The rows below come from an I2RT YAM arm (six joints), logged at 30 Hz.
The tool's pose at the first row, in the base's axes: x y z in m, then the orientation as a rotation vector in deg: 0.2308, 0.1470, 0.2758, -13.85, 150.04, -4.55
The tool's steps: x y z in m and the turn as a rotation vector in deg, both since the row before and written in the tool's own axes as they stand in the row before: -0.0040, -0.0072, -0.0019, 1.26, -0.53, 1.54; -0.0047, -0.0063, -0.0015, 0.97, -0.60, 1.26; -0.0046, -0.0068, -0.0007, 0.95, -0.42, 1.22; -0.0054, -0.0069, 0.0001, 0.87, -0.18, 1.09; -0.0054, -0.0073, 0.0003, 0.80, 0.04, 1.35; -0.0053, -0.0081, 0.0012, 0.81, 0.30, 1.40; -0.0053, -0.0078, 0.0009, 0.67, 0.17, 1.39; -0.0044, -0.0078, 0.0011, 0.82, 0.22, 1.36; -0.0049, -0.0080, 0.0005, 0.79, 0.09, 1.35; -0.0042, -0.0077, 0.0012, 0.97, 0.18, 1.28; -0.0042, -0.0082, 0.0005, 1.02, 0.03, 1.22; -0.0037, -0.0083, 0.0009, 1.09, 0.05, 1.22; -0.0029, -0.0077, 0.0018, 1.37, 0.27, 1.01
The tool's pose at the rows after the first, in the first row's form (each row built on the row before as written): 0.2344, 0.1407, 0.2801, -11.39, 149.52, -5.59; 0.2384, 0.1353, 0.2844, -9.41, 148.91, -6.33; 0.2426, 0.1292, 0.2881, -7.49, 148.46, -7.08; 0.2477, 0.1230, 0.2916, -5.77, 148.23, -7.79; 0.2528, 0.1163, 0.2950, -3.73, 148.21, -8.33; 0.2581, 0.1085, 0.2977, -1.60, 148.42, -8.88; 0.2630, 0.1009, 0.3006, 0.46, 148.49, -9.25; 0.2670, 0.0931, 0.3028, 2.54, 148.57, -9.82; 0.2709, 0.0851, 0.3058, 4.58, 148.50, -10.35; 0.2744, 0.0772, 0.3078, 6.61, 148.49, -11.14; 0.2773, 0.0689, 0.3105, 8.56, 148.31, -12.02; 0.2797, 0.0604, 0.3127, 10.54, 148.12, -12.99; 0.2817, 0.0523, 0.3137, 12.38, 148.13, -14.39
